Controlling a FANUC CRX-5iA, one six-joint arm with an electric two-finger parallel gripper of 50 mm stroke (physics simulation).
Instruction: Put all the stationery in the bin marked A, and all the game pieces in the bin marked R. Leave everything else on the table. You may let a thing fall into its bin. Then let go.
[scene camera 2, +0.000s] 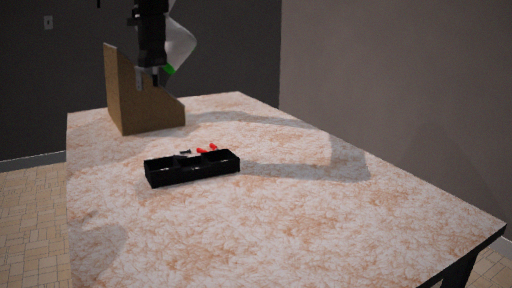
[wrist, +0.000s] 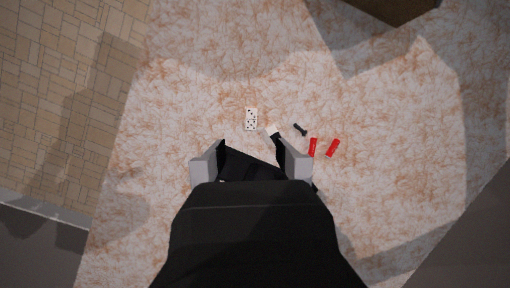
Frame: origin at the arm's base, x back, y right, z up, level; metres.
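Seen in the pictures: gripper, fingertip midpoint: (scene camera 2: 148, 88) (wrist: 250, 149); arm's base at its link origin: (scene camera 2: 149, 78).
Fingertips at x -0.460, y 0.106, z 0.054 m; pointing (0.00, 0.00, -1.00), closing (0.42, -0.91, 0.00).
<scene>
Pixels of each thing's top centre, then the offset from my fingertips to it. Level surfaces: height alone.
- black three-compartment bin tray at its top centre: (wrist: 263, 186) (scene camera 2: 191, 158) dx -0.114, dy -0.081, dz -0.181 m
- white domino with black dots, top centre: (wrist: 251, 119) dx +0.012, dy +0.001, dz -0.221 m
- black-and-white eraser at its top centre: (wrist: 276, 138) dx -0.005, dy -0.070, dz -0.215 m
- dark bolt at its top centre: (wrist: 300, 129) (scene camera 2: 185, 149) dx +0.036, dy -0.113, dz -0.214 m
- speckled table at its surface level: dz -0.228 m
My gripper (scene camera 2: 147, 82) (wrist: 250, 149) is open and empty, high above the table. A black three-compartment bin tray (scene camera 2: 195, 174) (wrist: 252, 160) stands on the table, partly hidden by the gripper in the wrist view; its letters cannot be read. In the wrist view, a white domino with black dots (wrist: 251, 119) lies flat beyond the fingers. A black-and-white eraser (wrist: 271, 131) lies near the right finger, which hides part of it. A dark bolt (scene camera 2: 185, 151) (wrist: 300, 129) lies to its right. Two red cylinders lie close together: one (scene camera 2: 201, 150) (wrist: 312, 147) nearer the bolt, the other (scene camera 2: 213, 147) (wrist: 332, 148) farther right.
A brown wedge-shaped block (scene camera 2: 150, 110) (wrist: 395, 10) stands on the table behind the loose objects, near the arm. The speckled table (scene camera 2: 300, 215) (wrist: 165, 100) has its left edge along the tiled floor. Grey walls stand beyond the table.
</scene>
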